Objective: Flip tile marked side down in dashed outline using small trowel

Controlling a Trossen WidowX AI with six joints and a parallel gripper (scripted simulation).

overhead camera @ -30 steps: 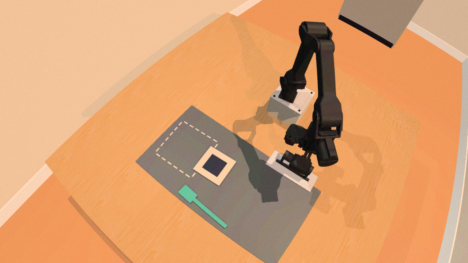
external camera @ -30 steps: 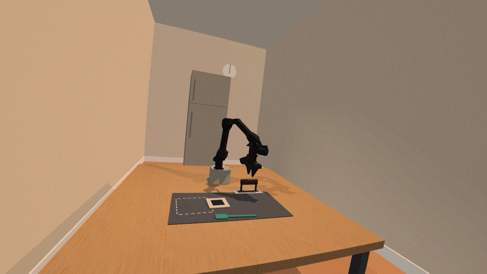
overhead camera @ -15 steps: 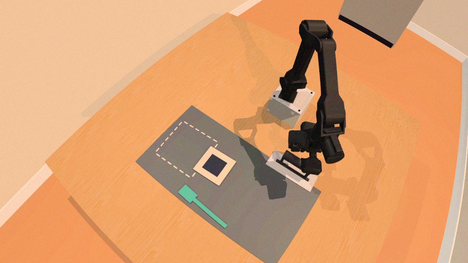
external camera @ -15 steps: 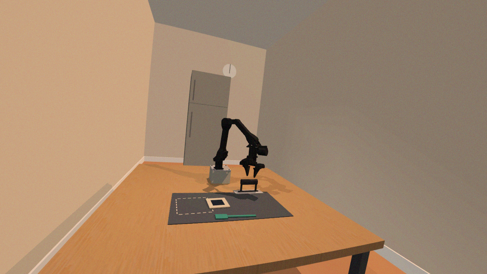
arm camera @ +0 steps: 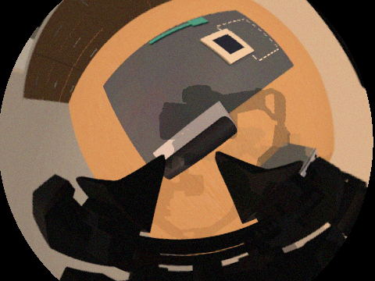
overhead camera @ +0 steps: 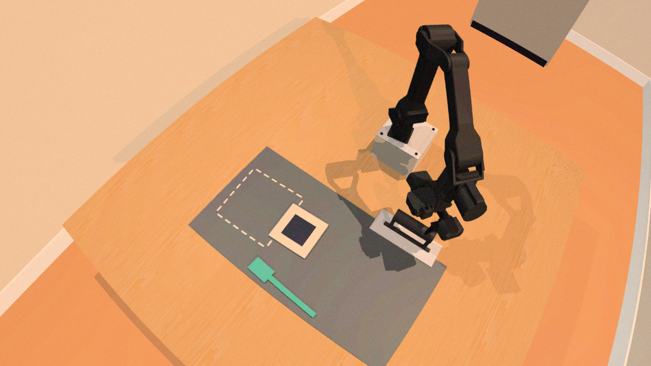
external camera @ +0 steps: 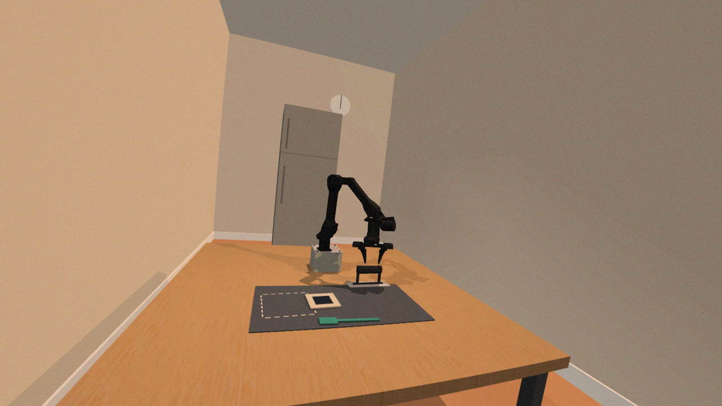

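My gripper tip is now 30 mm to the left of the trowel and 60 mm above it. From my gripper tip the other things lie so: green flat tool (280 mm ahead, 260 mm to the right, 90 mm below); square tile (120 mm ahead, 280 mm to the right, 90 mm below); grey mat (140 mm ahead, 210 mm to the right, 120 mm below).
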